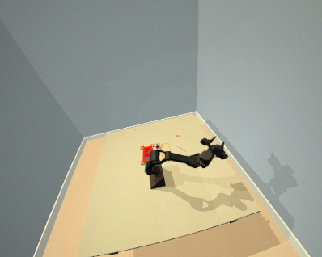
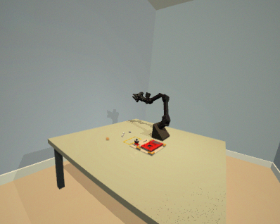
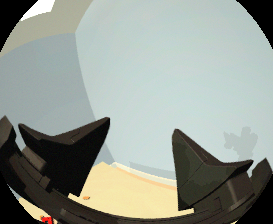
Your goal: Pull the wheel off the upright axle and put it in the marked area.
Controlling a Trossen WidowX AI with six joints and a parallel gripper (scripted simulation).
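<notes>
Now: gripper tip 410 mm short of the dark wheel, 450 mm to the right of it and 370 mm above it.
</notes>
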